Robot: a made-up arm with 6 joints.
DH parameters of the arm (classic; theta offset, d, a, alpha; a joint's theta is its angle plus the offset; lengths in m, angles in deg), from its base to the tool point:
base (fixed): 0 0.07 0 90
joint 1: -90 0.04 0.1 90
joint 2: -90 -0.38 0.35 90
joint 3: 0 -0.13 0.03 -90
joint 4: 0 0.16 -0.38 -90
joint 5: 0 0.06 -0.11 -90
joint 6: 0 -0.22 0 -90
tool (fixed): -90 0.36 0 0
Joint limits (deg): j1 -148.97..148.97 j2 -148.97..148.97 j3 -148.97..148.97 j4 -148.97..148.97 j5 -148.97..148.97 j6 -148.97..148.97
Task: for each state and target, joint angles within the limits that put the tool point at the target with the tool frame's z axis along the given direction. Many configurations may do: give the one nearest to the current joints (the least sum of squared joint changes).
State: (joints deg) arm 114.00 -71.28 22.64 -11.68 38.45 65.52
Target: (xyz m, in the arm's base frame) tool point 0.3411 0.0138 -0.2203 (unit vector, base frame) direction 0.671 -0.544 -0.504
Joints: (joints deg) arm 95.91 -65.96 -17.56 -4.61 18.93 71.39
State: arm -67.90 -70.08 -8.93 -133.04 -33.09 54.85
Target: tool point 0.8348 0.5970 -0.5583 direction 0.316 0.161 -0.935
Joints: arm -94.71 -82.63 0.39 -142.18 -67.02 99.24
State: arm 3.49 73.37 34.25 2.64 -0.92 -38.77
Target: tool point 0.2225 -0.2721 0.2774 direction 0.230 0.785 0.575
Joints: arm 2.68 94.36 22.52 -44.51 -1.52 -2.24
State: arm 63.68 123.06 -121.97 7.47 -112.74 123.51
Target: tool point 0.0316 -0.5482 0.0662 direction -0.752 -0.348 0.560
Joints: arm 67.97 121.16 -106.04 -0.54 -127.21 140.42
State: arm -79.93 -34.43 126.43 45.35 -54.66 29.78
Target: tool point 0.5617 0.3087 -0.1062 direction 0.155 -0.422 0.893
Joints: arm -75.23 -9.75 144.69 61.18 -87.49 28.00
